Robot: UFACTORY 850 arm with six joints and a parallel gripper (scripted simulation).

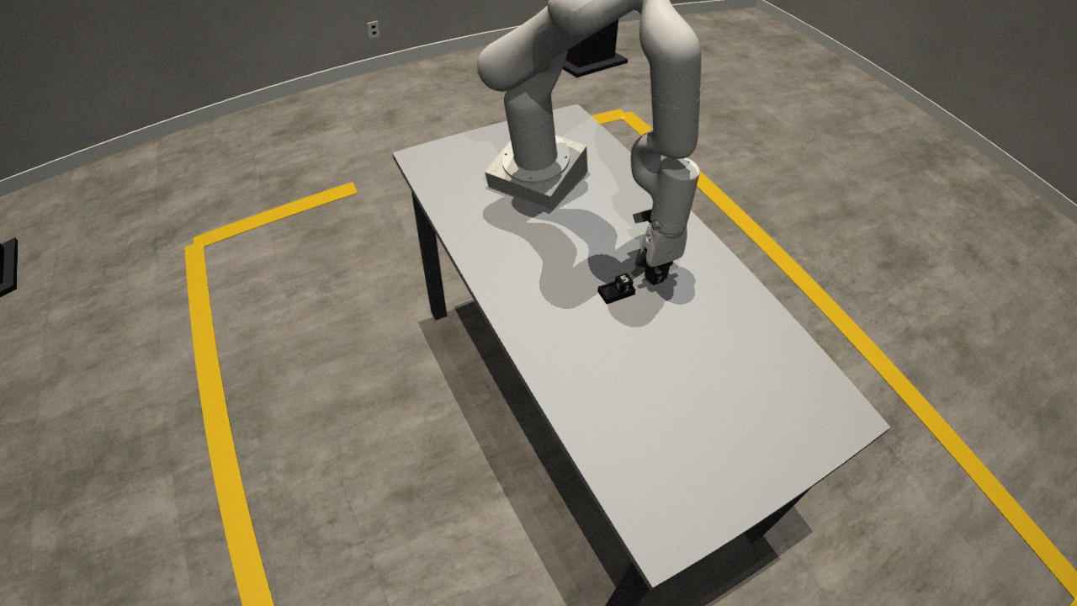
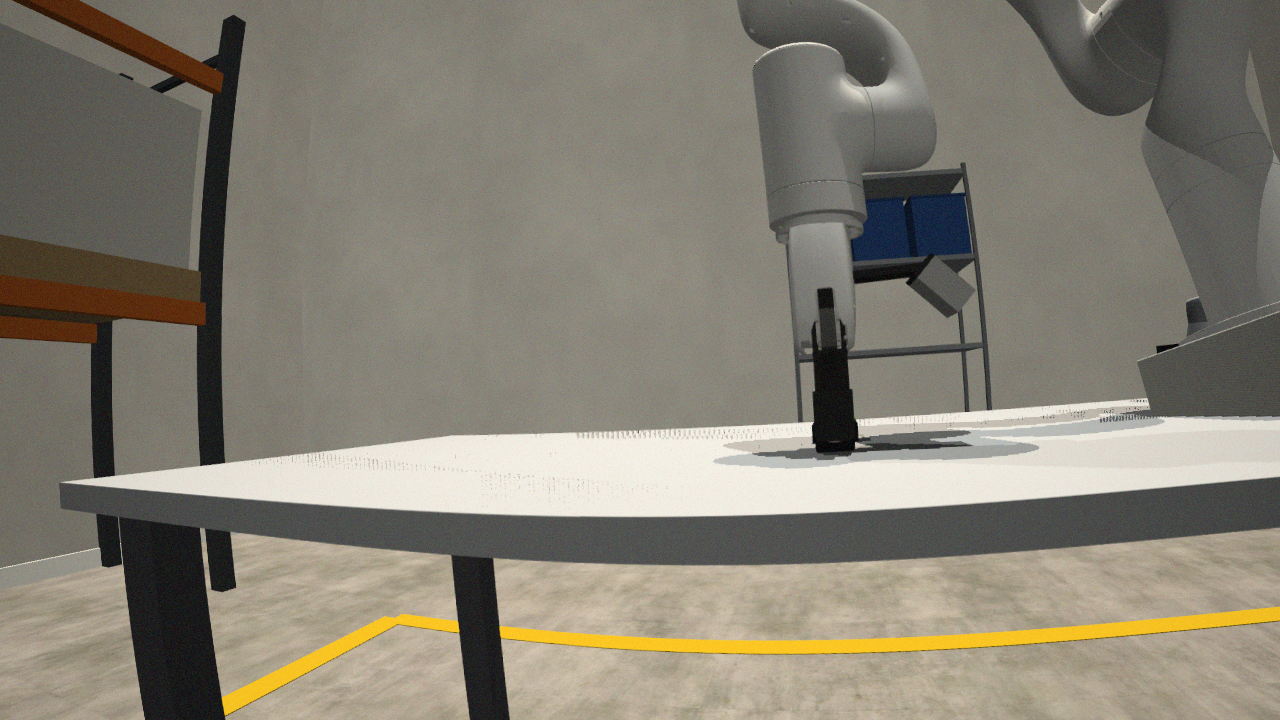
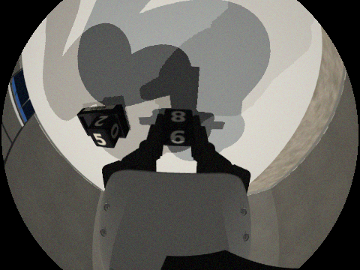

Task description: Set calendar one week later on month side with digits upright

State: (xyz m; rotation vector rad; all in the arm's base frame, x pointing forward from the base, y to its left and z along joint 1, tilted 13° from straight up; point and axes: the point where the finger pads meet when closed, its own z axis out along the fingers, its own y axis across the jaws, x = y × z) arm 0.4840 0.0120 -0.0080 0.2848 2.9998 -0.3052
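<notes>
Right now my hand is 10 mm above the black cube. Also, from my hand: black tray 110 mm to the right, 20 mm below, 20 mm behind.
</notes>
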